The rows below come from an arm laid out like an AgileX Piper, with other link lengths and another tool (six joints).
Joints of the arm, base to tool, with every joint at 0 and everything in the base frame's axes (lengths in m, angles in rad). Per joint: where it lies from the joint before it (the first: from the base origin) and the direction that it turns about. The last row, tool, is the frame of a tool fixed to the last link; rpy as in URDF.
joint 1: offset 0.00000 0.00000 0.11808 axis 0 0 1
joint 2: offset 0.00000 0.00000 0.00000 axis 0 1 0
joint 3: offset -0.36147 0.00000 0.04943 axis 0 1 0
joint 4: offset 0.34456 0.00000 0.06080 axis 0.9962 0 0.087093
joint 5: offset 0.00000 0.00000 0.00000 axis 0 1 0
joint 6: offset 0.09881 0.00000 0.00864 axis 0.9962 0 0.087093
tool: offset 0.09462 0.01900 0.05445 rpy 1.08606 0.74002 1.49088
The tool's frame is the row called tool.
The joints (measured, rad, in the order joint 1, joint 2, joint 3, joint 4, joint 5, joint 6), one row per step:
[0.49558, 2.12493, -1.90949, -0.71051, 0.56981, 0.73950]
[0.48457, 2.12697, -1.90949, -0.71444, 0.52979, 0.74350]
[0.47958, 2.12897, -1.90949, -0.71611, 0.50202, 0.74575]
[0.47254, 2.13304, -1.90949, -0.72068, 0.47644, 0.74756]
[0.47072, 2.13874, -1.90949, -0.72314, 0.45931, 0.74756]
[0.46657, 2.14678, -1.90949, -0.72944, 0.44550, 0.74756]
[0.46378, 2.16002, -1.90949, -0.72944, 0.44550, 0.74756]
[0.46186, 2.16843, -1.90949, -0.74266, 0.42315, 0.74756]
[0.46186, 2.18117, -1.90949, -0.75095, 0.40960, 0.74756]
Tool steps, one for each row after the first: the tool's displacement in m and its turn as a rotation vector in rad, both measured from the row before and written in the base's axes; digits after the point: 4 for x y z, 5 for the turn. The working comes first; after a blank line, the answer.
Tool pose at each row, in the base's axes (x y z in m, rotation vector in rad; the steps are taken from these numbers as rounded here):
[0.7020, 0.3148, 0.3208, 0.45016, 1.88184, 0.81401]
[0.7065, 0.3130, 0.3250, 0.43604, 1.85827, 0.84078]
[0.7087, 0.3136, 0.3275, 0.42421, 1.84366, 0.86112]
[0.7119, 0.3126, 0.3281, 0.41275, 1.83144, 0.87468]
[0.7136, 0.3143, 0.3262, 0.40229, 1.82771, 0.88408]
[0.7164, 0.3141, 0.3222, 0.39288, 1.82709, 0.88515]
[0.7197, 0.3132, 0.3118, 0.39761, 1.83920, 0.87700]
[0.7219, 0.3157, 0.3088, 0.37455, 1.83548, 0.88238]
[0.7241, 0.3187, 0.3010, 0.36054, 1.84128, 0.88287]

[0.0045, -0.0018, 0.0042, 0.01628, -0.02487, 0.01344]
[0.0022, 0.0006, 0.0025, 0.01140, -0.01626, 0.01219]
[0.0032, -0.0010, 0.0006, 0.00653, -0.01436, 0.00941]
[0.0017, 0.0017, -0.0019, 0.00248, -0.00677, 0.00973]
[0.0028, -0.0002, -0.0040, -0.00334, -0.00425, 0.00584]
[0.0033, -0.0009, -0.0104, -0.00593, 0.01183, -0.00279]
[0.0022, 0.0025, -0.0030, -0.00578, -0.01200, 0.01508]
[0.0022, 0.0030, -0.0078, -0.00709, -0.00040, 0.01053]

